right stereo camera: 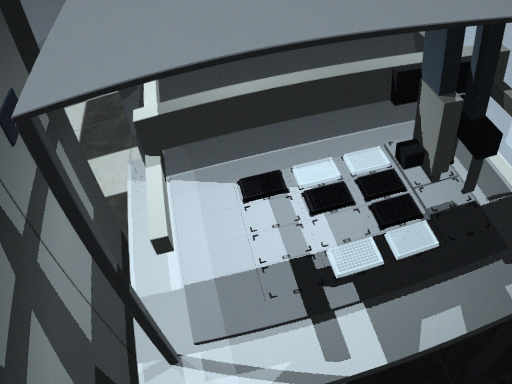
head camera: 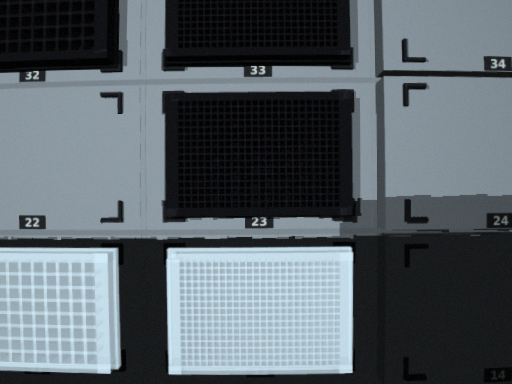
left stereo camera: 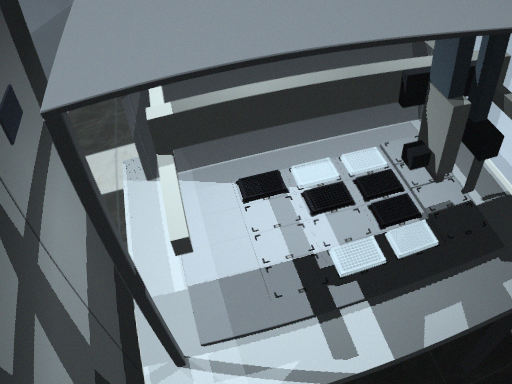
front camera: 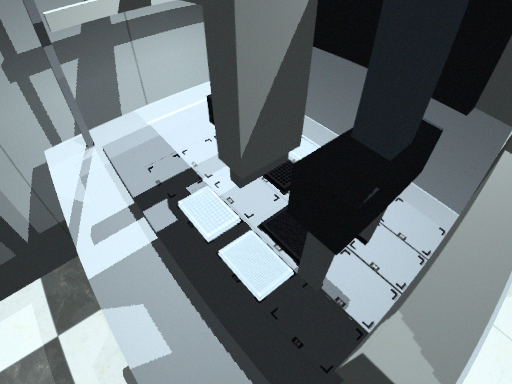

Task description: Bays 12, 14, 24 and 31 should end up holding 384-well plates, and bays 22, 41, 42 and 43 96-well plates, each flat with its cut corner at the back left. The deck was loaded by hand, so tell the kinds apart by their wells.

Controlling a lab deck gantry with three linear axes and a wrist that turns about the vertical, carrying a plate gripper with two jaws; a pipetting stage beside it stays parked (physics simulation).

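Pixels of known places: gripper, fingertip midpoint: [right stereo camera: 457,177] [left stereo camera: 456,177] [front camera: 335,257]; robot's base at its link origin: [right stereo camera: 271,296] [left stereo camera: 276,296] [front camera: 149,169].
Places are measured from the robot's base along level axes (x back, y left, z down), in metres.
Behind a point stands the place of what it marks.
Note:
A white 96-well plate [head camera: 50,315] @(x -0.247, y 0.040, z -0.011 m) [front camera: 209,212] @(x -0.237, y 0.042, z -0.014 m) [left stereo camera: 357,256] @(x -0.225, y 0.038, z -0.013 m) lies in bay 12, and a white 384-well plate [head camera: 260,315] @(x -0.392, y 0.042, z -0.014 m) [front camera: 256,265] @(x -0.401, y 0.039, z -0.014 m) in 13. Black 384-well plates lie in 23 and 33: the bay 23 plate [head camera: 257,155] @(x -0.391, y 0.149, z -0.011 m) and the bay 33 plate [head camera: 257,25] @(x -0.392, y 0.236, z -0.014 m). A black 96-well plate [head camera: 45,25] @(x -0.246, y 0.240, z -0.014 m) [left stereo camera: 327,197] @(x -0.225, y 0.254, z -0.011 m) lies in 32. A black plate [left stereo camera: 262,185] @(x -0.064, y 0.356, z -0.014 m) is in 41, white plates in 42 [left stereo camera: 315,172] @(x -0.227, y 0.358, z -0.014 m) and 43 [left stereo camera: 364,160] @(x -0.390, y 0.359, z -0.013 m); their wells are too small to tell. Bays 14, 22, 24, 31 hold no plate. My gripper [front camera: 341,265] @(x -0.520, y 0.080, z -0.159 m) is open and empty, above the right column.
The parked pipetting stage [front camera: 265,95] [left stereo camera: 442,135] hangs beside the gripper and hides part of the deck in the front view. A pale beam [left stereo camera: 175,205] @(x 0.161, y -0.016, z -0.400 m) stands at the deck's left. Corner brackets mark the bays. Shadow covers the front right of the deck.

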